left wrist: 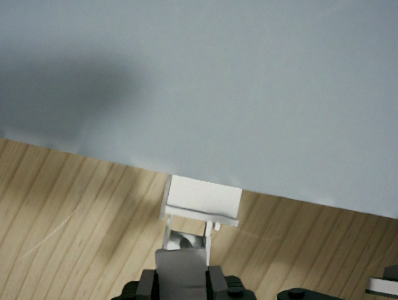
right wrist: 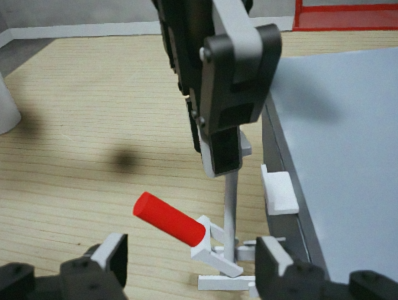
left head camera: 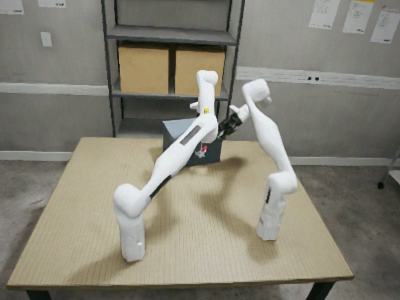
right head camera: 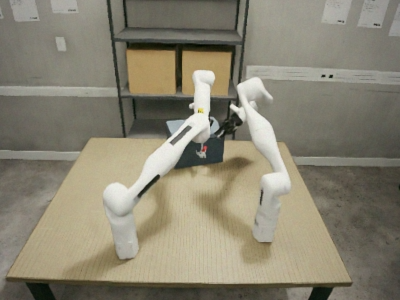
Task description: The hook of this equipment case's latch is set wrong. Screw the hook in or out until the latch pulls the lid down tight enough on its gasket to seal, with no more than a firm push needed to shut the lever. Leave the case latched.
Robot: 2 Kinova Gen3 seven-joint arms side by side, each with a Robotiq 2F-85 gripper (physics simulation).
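Frame: origin at the left arm's base, x ahead, y left, z up, level; centimetres.
Where they show: left gripper, between the fingertips: [left wrist: 183, 290] [right wrist: 217, 158]; right gripper, between the fingertips: [right wrist: 191, 257] [right head camera: 216, 136]; left arm's base, origin of its link: [left head camera: 133, 251] [right head camera: 127, 249]; right arm's base, origin of its link: [left head camera: 266, 232] [right head camera: 262, 233].
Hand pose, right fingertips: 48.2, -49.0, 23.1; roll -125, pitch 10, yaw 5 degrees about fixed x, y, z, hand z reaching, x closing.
Each offset is from my right fingertips to the top centre of the thing, as dx, dy, dz. "pt": to the spot under its first point. Level surfaces: height alone.
The blue-grey equipment case @[pt +6.1, -1.5, -16.9] [left head camera: 212, 155] [right head camera: 216, 154] stands at the table's back with its lid @[pt +9.2, +7.4, -2.1] [left wrist: 250, 100] [right wrist: 345, 165] down. A white catch @[pt +4.4, +7.9, -4.0] [left wrist: 204, 197] [right wrist: 282, 192] sits on its front edge. The red lever @[-3.1, +7.2, -3.3] [left head camera: 204, 149] [right head camera: 204, 149] [right wrist: 170, 219] sticks outward, away from the case. The hook's rod @[+0.8, +8.1, +0.2] [right wrist: 230, 210] rises from the latch, apart from the catch. My left gripper [left wrist: 181, 256] [right wrist: 217, 158] is shut on the hook's head, which its fingers mostly hide. My right gripper [left head camera: 222, 135] [right head camera: 220, 134] [right wrist: 191, 257] is open beside the latch, touching neither lever nor hook.
Both arms reach over the wooden table @[dz -23.1] [left head camera: 165, 265] [right head camera: 170, 265], and the left arm covers part of the case in the head views. A shelf unit [left head camera: 172, 35] [right head camera: 177, 36] with two cardboard boxes stands behind. A red-edged object [right wrist: 350, 9] shows beyond the case.
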